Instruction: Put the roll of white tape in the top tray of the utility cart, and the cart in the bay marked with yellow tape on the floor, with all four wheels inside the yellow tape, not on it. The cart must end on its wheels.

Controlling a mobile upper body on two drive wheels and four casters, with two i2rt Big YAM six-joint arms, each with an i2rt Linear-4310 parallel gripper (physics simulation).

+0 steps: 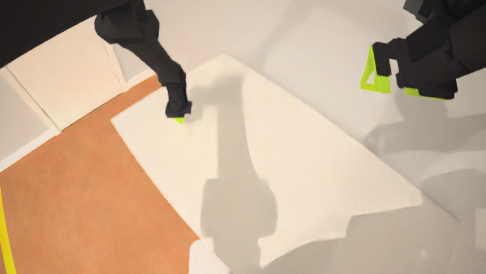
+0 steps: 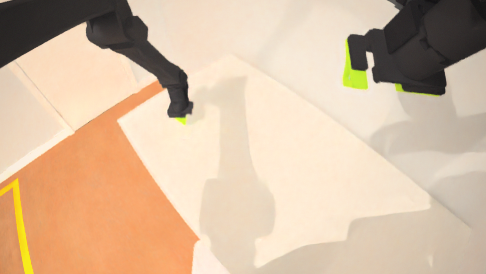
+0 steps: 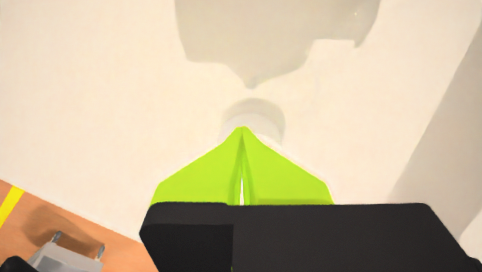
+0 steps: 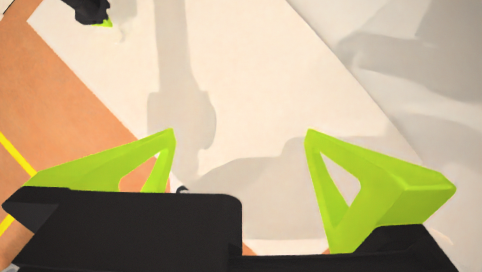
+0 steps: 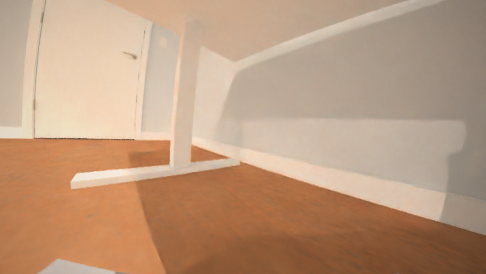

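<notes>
The roll of white tape (image 3: 257, 118) stands on the white table (image 1: 310, 150) (image 2: 310, 150) (image 3: 100, 100) (image 4: 250, 75), pale against its top. My left gripper (image 1: 179, 120) (image 2: 182, 120) (image 3: 241, 135) (image 4: 111, 25) is shut and empty, its tips meeting at the roll's near side and hiding part of it. I cannot tell whether they touch it. My right gripper (image 1: 395, 90) (image 4: 240, 136) is open and empty, off the table's right side. Yellow tape (image 1: 5, 235) (image 2: 21, 220) (image 3: 10, 205) (image 4: 17, 155) lies on the floor. The utility cart is not clearly recognisable.
A grey object (image 3: 67, 257) with two short posts is partly visible beside the table; I cannot tell what it is. A table leg (image 5: 186, 100) stands on a long foot (image 5: 120, 176) before the door (image 5: 90, 75). A wall (image 5: 350, 100) runs along the right.
</notes>
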